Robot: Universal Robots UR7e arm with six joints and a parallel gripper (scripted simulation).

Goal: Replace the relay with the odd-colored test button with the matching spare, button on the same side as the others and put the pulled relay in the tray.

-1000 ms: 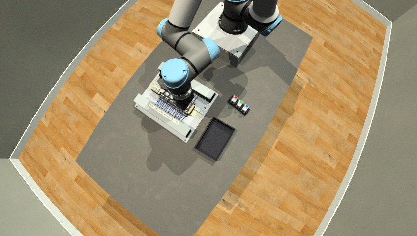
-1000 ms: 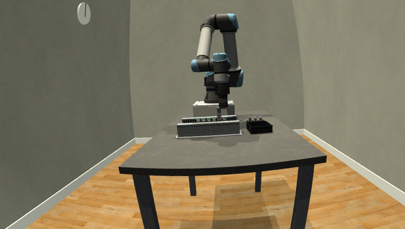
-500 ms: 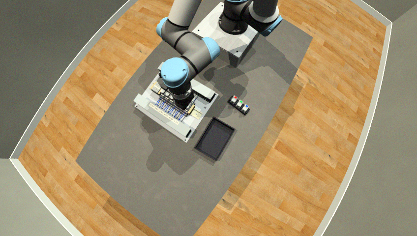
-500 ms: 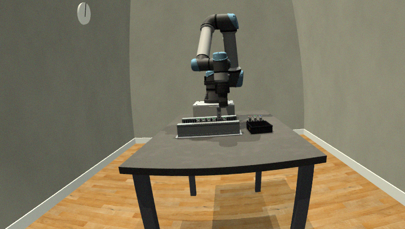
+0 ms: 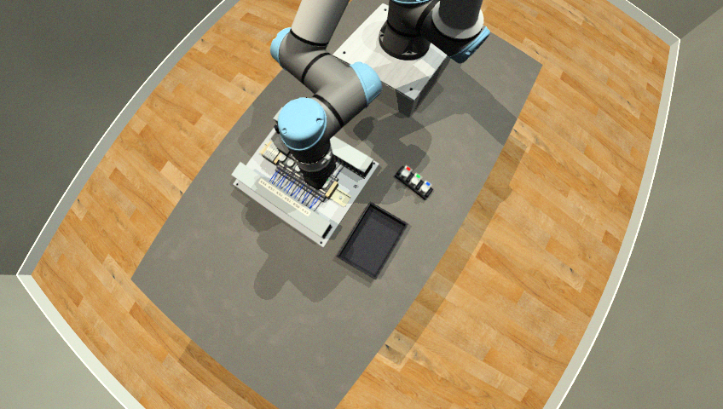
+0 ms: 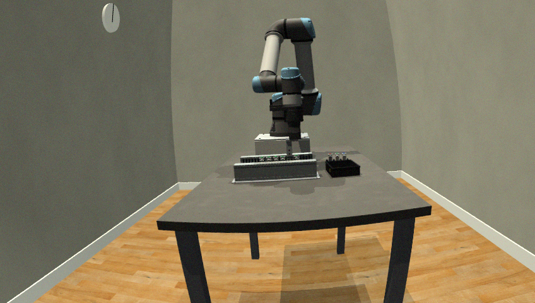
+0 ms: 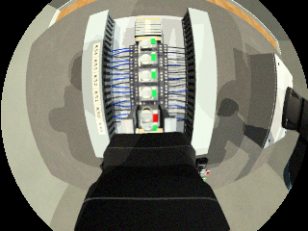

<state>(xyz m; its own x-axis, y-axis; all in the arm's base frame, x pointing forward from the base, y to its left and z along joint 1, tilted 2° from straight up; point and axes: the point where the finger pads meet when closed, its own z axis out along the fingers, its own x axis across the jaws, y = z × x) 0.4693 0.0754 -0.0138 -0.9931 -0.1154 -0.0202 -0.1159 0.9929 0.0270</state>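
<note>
The tray is 30 mm ahead of my hand, 210 mm to the left of it and 70 mm below it. From my hand the other things lie so: black spare holder 160 mm behind, 200 mm to the left, 80 mm below; panel 10 mm ahead, 50 mm to the right, 90 mm below.
</note>
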